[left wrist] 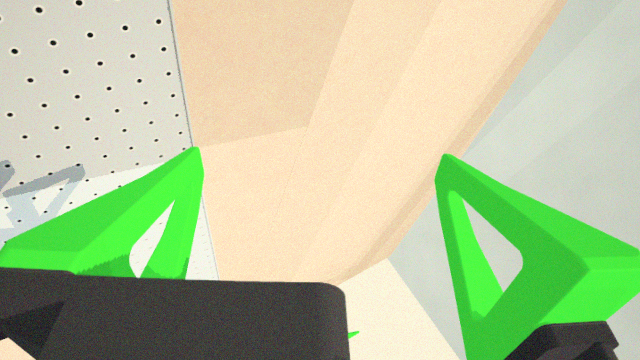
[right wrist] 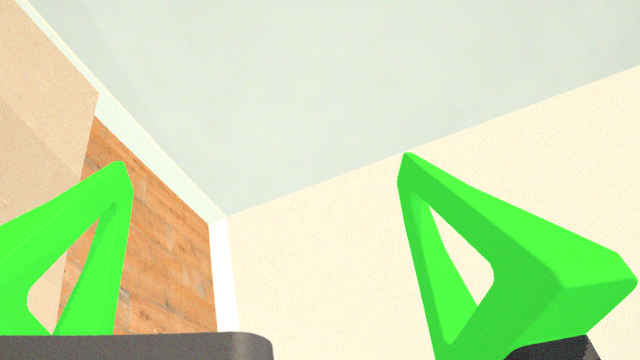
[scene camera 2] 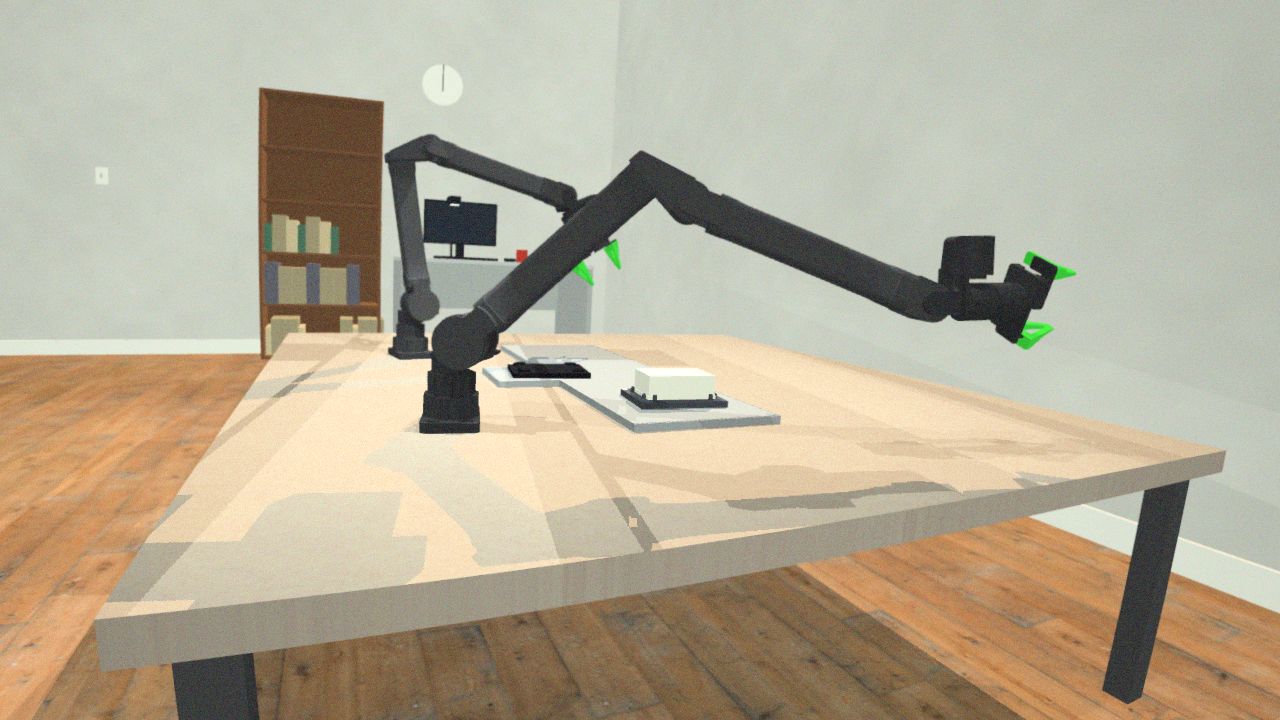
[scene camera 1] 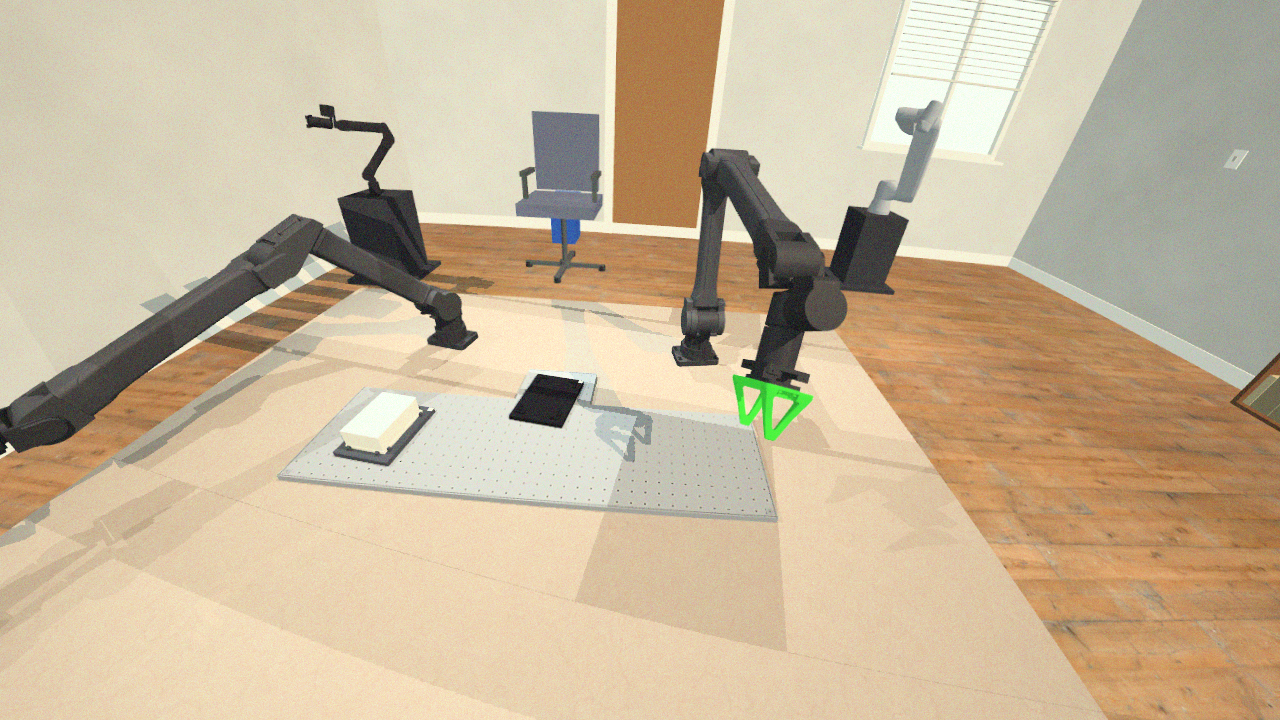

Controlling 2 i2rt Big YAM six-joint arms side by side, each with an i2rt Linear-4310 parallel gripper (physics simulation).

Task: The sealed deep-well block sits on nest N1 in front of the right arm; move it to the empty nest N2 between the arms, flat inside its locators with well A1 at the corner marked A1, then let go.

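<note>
The sealed deep-well block [scene camera 1: 380,421] [scene camera 2: 674,383], white, sits on dark nest N1 [scene camera 1: 409,437] [scene camera 2: 680,403], at the left of the board in scene camera 1. Empty dark nest N2 [scene camera 1: 546,400] [scene camera 2: 548,369] lies flat near the board's back edge there. The A1 marks are too small to read. My left gripper [scene camera 1: 758,430] [scene camera 2: 605,275] [left wrist: 322,162] is open and empty, above the board's right end in scene camera 1. My right gripper [scene camera 2: 1062,299] [right wrist: 266,170] is open and empty, raised well above and to the right of the block in scene camera 2.
A perforated light-grey board [scene camera 1: 537,474] [scene camera 2: 751,419] [left wrist: 107,85] lies on the wooden table [scene camera 1: 429,591] [scene camera 2: 805,465] under both nests. The bases of both arms stand behind the board in scene camera 1. A chair [scene camera 1: 565,161] stands beyond the table.
</note>
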